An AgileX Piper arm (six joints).
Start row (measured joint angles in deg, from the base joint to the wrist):
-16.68 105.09 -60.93 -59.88 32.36 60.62
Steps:
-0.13 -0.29 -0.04 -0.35 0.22 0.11
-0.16 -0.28 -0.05 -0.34 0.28 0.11
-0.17 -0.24 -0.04 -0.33 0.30 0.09
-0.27 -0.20 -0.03 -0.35 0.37 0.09
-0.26 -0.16 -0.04 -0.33 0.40 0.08
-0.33 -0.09 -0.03 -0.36 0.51 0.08
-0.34 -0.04 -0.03 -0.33 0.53 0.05
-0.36 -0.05 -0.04 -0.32 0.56 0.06
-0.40 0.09 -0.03 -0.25 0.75 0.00
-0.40 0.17 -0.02 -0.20 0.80 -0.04
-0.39 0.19 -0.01 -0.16 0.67 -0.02
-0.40 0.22 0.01 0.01 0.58 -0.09
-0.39 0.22 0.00 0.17 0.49 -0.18
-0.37 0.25 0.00 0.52 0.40 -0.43
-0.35 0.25 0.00 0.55 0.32 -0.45
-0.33 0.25 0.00 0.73 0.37 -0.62
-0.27 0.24 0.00 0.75 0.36 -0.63
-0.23 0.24 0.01 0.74 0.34 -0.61
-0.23 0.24 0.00 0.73 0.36 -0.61
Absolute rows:
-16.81 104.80 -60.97 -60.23 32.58 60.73
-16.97 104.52 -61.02 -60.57 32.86 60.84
-17.14 104.28 -61.06 -60.90 33.16 60.93
-17.41 104.08 -61.09 -61.25 33.53 61.02
-17.67 103.92 -61.13 -61.58 33.93 61.10
-18.00 103.83 -61.16 -61.94 34.44 61.18
-18.34 103.79 -61.19 -62.27 34.97 61.23
-18.70 103.74 -61.23 -62.59 35.53 61.29
-19.10 103.83 -61.26 -62.84 36.28 61.29
-19.50 104.00 -61.28 -63.04 37.08 61.25
-19.89 104.19 -61.29 -63.20 37.75 61.23
-20.29 104.41 -61.28 -63.19 38.33 61.14
-20.68 104.63 -61.28 -63.02 38.82 60.96
-21.05 104.88 -61.28 -62.50 39.22 60.53
-21.40 105.13 -61.28 -61.95 39.54 60.08
-21.73 105.38 -61.28 -61.22 39.91 59.46
-22.00 105.62 -61.28 -60.47 40.27 58.83
-22.23 105.86 -61.27 -59.73 40.61 58.22
-22.46 106.10 -61.27 -59.00 40.97 57.61

